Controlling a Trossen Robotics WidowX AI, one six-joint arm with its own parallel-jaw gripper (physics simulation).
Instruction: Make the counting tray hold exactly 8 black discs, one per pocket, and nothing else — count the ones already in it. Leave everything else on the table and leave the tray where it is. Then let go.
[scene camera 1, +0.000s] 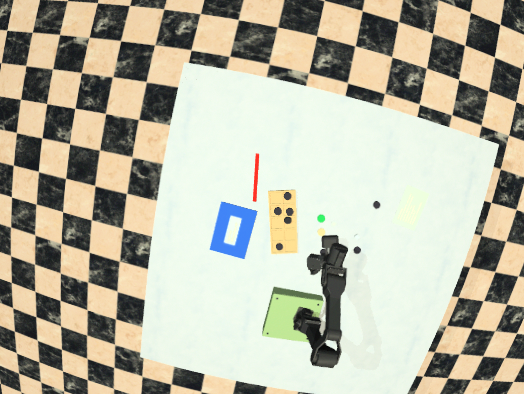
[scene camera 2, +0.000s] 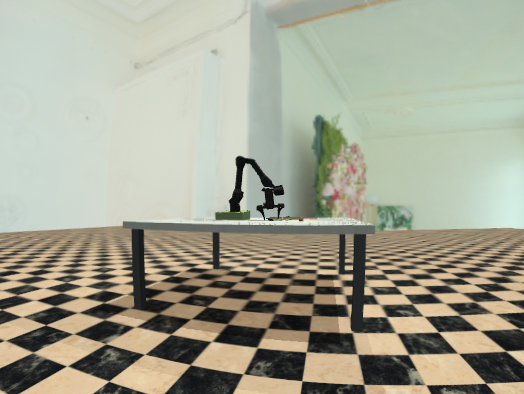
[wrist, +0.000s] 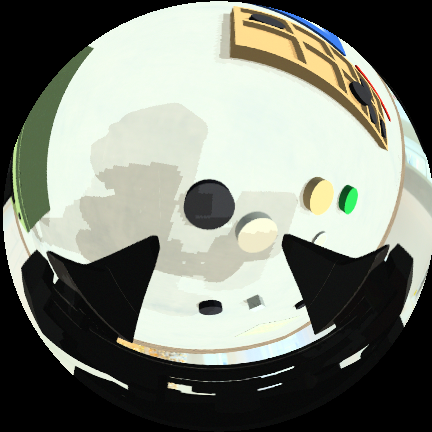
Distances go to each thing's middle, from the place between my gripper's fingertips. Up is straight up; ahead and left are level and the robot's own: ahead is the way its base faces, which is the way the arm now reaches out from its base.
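With the tan disc (wrist: 317, 195) as my reference, my gripper is 50 mm short of it and 60 mm to the right of it. The tan counting tray (scene camera 1: 280, 232) is 30 mm ahead of my hand and 210 mm to the left of it.
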